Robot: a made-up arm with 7 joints.
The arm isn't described. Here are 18 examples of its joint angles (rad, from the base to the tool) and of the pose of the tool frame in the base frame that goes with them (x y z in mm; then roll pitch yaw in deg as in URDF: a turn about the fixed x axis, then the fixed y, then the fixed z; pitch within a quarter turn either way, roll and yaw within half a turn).
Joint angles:
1: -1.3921 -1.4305 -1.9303 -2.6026 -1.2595 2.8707 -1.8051
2: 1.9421 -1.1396 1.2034 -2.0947 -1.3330 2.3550 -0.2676
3: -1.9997 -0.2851 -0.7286 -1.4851 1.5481 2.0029 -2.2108
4: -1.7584 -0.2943 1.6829 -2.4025 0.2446 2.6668 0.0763
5: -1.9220 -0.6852 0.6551 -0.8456 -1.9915 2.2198 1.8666
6: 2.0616 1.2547 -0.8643 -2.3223 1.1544 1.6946 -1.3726
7: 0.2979 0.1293 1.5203 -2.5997 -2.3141 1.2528 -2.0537
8: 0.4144 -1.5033 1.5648 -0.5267 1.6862 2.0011 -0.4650
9: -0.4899 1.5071 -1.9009 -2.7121 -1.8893 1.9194 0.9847
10: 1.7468 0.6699 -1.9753 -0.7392 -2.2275 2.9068 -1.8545
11: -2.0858 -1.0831 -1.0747 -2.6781 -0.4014 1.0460 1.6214
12: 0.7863 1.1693 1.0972 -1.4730 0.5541 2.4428 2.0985
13: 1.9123 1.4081 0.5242 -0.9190 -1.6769 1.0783 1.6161
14: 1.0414 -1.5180 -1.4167 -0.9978 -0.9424 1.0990 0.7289
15: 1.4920 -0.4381 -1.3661 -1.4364 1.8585 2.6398 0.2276
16: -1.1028 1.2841 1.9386 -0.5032 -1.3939 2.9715 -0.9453
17: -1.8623 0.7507 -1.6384 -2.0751 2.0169 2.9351 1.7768
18: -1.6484 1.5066 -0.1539 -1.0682 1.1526 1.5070 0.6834
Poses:
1: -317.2 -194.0 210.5 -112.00 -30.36 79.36
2: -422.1 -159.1 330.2 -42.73 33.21 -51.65
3: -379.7 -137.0 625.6 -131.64 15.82 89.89
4: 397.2 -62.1 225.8 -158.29 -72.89 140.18
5: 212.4 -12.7 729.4 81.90 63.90 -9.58
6: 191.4 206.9 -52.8 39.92 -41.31 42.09
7: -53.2 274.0 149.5 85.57 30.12 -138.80
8: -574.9 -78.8 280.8 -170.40 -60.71 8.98
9: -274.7 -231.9 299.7 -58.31 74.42 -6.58
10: 247.1 239.6 613.6 115.06 61.41 -144.80
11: -309.6 -74.1 289.9 -54.89 -37.84 -176.56
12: -12.9 493.8 186.0 -47.93 -14.39 -20.25
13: -294.6 395.6 38.0 -136.94 -5.61 -171.99
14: 112.5 -530.9 294.8 29.09 -49.67 -121.55
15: 413.0 -134.2 508.7 44.24 29.59 -152.71
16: 297.1 -359.1 544.4 -145.26 15.30 149.99
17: -400.9 83.5 319.4 4.28 -21.94 -27.85
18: -76.8 -478.4 -110.9 -12.79 -17.56 -161.79
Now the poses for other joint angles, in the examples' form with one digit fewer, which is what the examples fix.
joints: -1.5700 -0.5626 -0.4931 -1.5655 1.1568 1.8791 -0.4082
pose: -228 -260 693 142.4 2.3 128.7
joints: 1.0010 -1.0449 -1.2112 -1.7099 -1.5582 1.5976 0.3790
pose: 327 -309 471 -137.3 -54.1 97.1
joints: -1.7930 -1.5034 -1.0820 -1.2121 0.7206 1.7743 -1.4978
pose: -265 383 496 -155.9 47.5 69.5
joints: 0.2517 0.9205 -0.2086 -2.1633 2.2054 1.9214 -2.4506
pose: 309 -47 -59 150.1 -25.2 -122.6
